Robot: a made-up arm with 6 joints.
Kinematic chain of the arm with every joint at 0, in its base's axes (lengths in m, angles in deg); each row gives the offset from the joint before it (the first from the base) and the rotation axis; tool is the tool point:
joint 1: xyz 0 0 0.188 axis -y
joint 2: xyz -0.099 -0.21 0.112 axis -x
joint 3: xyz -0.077 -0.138 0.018 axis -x
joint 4: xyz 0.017 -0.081 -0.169 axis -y
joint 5: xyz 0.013 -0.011 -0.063 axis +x
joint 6: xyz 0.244 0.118 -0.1 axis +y
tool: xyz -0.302 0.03 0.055
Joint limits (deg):
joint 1: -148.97..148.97
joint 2: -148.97..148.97
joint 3: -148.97..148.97
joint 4: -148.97..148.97
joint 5: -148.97..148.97
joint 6: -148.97..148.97
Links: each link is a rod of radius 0.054 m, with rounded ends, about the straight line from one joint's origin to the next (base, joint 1, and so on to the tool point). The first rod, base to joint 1, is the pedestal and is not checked.
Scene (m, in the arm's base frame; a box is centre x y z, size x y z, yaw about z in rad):
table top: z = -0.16
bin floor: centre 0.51 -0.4 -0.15 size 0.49 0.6 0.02 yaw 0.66
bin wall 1: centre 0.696 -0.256 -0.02 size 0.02 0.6 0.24 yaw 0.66
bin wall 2: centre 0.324 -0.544 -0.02 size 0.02 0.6 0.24 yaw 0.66
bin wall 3: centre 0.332 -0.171 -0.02 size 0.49 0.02 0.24 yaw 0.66
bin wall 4: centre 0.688 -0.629 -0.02 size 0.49 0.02 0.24 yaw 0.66
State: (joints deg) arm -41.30 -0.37 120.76 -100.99 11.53 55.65
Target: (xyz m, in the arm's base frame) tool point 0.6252 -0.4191 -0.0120
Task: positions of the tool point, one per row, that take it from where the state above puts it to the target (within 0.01 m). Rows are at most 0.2 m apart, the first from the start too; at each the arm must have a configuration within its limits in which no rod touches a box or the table.
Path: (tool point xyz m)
1: 0.2790 -0.6252 0.4216
2: 0.4065 -0.5960 0.3717
3: 0.5168 -0.5510 0.2771
4: 0.5940 -0.4913 0.1449
5: 0.6252 -0.4190 -0.0120

